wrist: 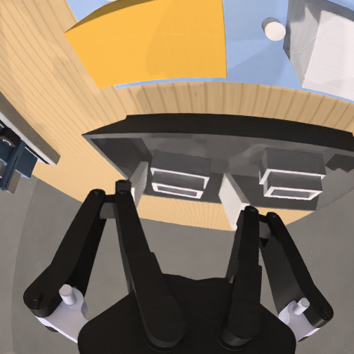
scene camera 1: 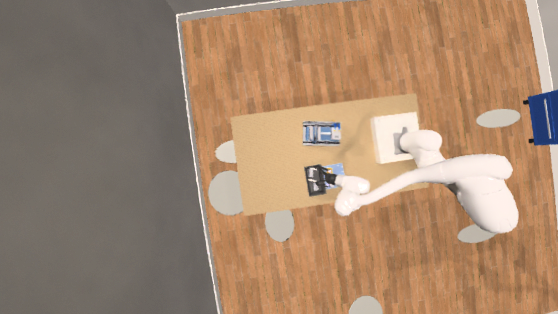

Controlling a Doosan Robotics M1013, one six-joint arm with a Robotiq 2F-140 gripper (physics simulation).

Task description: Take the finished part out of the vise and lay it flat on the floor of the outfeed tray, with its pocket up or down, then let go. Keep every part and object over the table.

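Places are measured from the arm's base along level axes (x ahead, y right, z down), in centimetres.
Pixels of known places: gripper, fingertip midpoint: point(scene camera 1: 309, 173); arm's base, origin of the base link: point(scene camera 1: 403, 143).
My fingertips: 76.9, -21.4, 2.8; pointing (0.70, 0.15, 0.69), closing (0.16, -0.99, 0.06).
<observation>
Ahead of a thing's pixels: the offset from my fingertips to its middle, as dx, dy, dz. "pt": to the spot under its first point. Level surfaces: height alone.
My gripper point(scene camera 1: 324, 176) point(wrist: 184, 178) is open over the outfeed tray. Its two pale finger pads stand apart on either side of a grey part point(wrist: 181, 164) with light edges, with gaps beside it. This part is down in the black tray {pt +1.6, -9.2, -0.2} point(scene camera 1: 308, 185) point(wrist: 240, 125), near the tray's left end in the wrist view. A second, similar grey part point(wrist: 294, 162) sits further right in the tray. Which way their pockets face is hard to tell. The blue and grey vise {-10.9, +31.7, -2.0} point(scene camera 1: 321, 133) stands across the table; its jaws are too small to read.
A light blue plate {-20.3, -3.0, +2.5} point(scene camera 1: 338, 169) point(wrist: 250, 55) beside the tray bears an orange block point(wrist: 160, 42), a white peg point(wrist: 274, 29) and a pale grey block point(wrist: 330, 50). The white robot base plate point(scene camera 1: 382, 145) is at the right of the wooden table {dz +2.9} point(scene camera 1: 270, 165). The tray lies near a table edge.
</observation>
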